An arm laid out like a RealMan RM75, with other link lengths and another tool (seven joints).
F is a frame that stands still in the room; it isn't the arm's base.
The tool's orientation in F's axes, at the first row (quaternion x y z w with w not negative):
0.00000 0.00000 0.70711 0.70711
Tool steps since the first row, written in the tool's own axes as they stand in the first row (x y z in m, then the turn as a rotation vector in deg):
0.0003 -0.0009 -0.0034 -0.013 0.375 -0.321
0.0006 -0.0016 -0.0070 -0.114 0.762 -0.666
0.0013 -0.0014 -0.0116 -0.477 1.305 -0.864
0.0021 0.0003 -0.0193 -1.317 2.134 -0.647
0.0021 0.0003 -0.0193 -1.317 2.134 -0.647
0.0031 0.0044 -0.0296 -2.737 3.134 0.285
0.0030 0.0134 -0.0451 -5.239 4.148 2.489
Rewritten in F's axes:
0.0009 0.0003 -0.0034 -0.375 -0.013 -0.321
0.0016 0.0006 -0.0070 -0.762 -0.114 -0.666
0.0014 0.0013 -0.0116 -1.305 -0.477 -0.864
-0.0003 0.0021 -0.0193 -2.134 -1.317 -0.647
-0.0003 0.0021 -0.0193 -2.134 -1.317 -0.647
-0.0044 0.0031 -0.0296 -3.134 -2.737 0.285
-0.0134 0.0030 -0.0451 -4.148 -5.239 2.489

